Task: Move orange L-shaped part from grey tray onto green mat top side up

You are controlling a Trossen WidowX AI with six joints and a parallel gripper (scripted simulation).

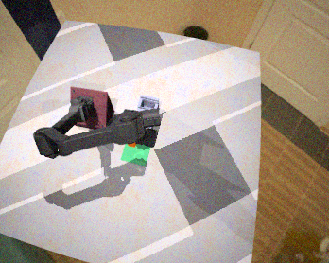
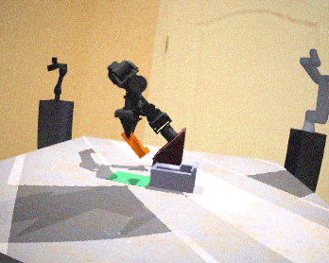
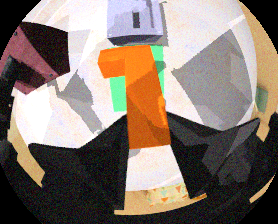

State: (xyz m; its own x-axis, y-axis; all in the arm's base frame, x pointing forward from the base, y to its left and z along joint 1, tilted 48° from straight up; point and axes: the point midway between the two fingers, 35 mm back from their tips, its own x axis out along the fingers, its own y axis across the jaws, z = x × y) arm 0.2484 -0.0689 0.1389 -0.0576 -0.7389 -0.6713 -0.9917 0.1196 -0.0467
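The green mat lies 17 cm below my gripper tip and 2 cm to the left of it. From my gripper tip the other things lie so: orange L-shaped part (3 cm to the left, 3 cm below, 1 cm behind).
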